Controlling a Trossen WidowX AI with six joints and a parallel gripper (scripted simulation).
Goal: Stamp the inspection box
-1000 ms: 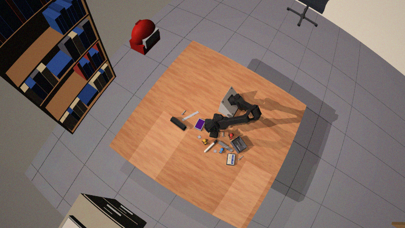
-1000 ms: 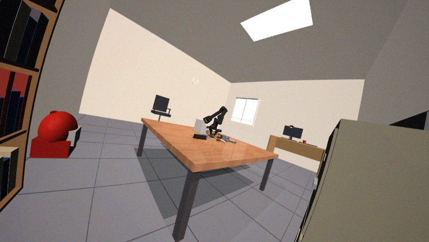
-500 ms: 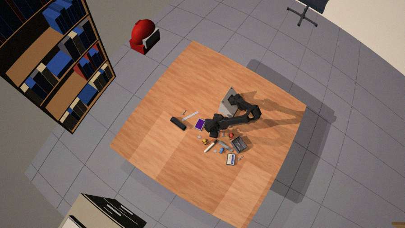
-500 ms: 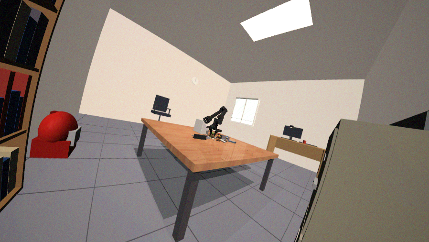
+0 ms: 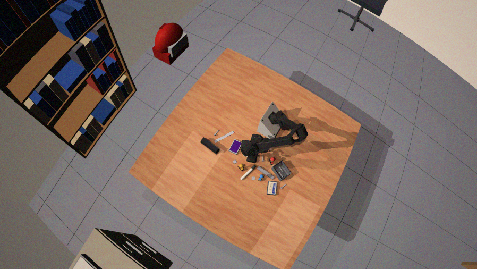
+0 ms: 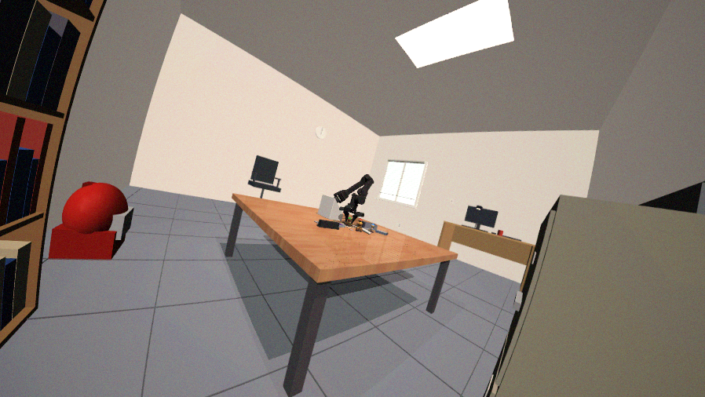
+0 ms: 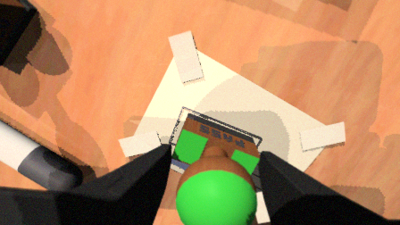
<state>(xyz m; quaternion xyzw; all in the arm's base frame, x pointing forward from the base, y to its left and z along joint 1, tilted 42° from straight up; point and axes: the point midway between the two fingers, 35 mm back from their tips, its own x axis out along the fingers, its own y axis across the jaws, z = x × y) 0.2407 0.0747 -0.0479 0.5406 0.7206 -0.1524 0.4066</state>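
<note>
My gripper tip is 1 cm past the cream card and 2 cm above it. Round my gripper tip: purple ink pad: 3 cm ahead, 12 cm to the right, 2 cm below; then yellow stamp: 13 cm ahead; then white marker: 11 cm ahead, 6 cm to the left, 1 cm below.
</note>
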